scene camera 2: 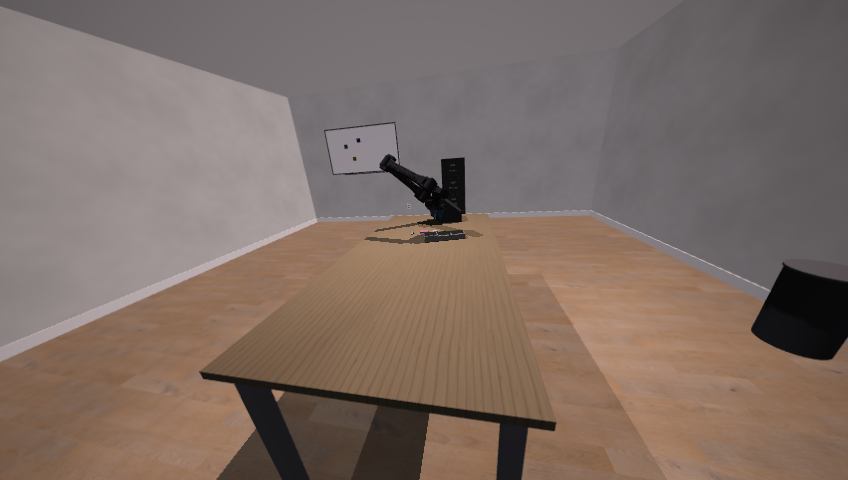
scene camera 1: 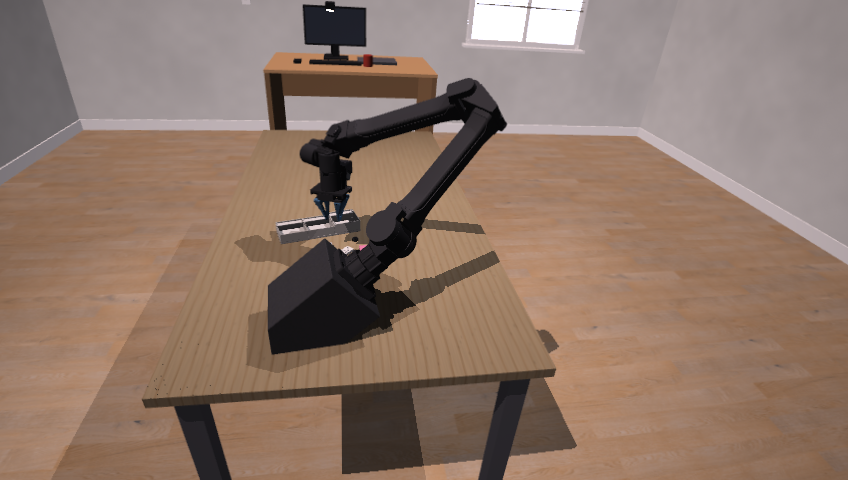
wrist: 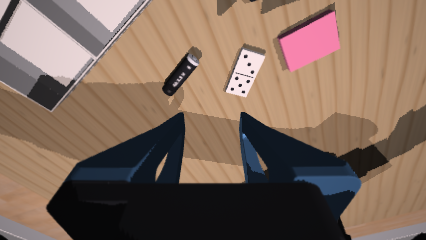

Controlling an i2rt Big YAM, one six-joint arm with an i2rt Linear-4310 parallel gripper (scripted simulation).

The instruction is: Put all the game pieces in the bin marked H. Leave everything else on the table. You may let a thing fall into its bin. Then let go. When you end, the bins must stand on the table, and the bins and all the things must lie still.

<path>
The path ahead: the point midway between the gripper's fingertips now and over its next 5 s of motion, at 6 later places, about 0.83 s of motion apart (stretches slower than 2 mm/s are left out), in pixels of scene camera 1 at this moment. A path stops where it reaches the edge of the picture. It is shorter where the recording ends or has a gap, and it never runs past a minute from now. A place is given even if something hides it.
The gripper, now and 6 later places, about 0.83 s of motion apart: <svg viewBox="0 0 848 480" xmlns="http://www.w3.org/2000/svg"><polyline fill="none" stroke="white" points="333,220 344,232 344,249 345,252 344,236 333,227 315,223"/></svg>
</path>
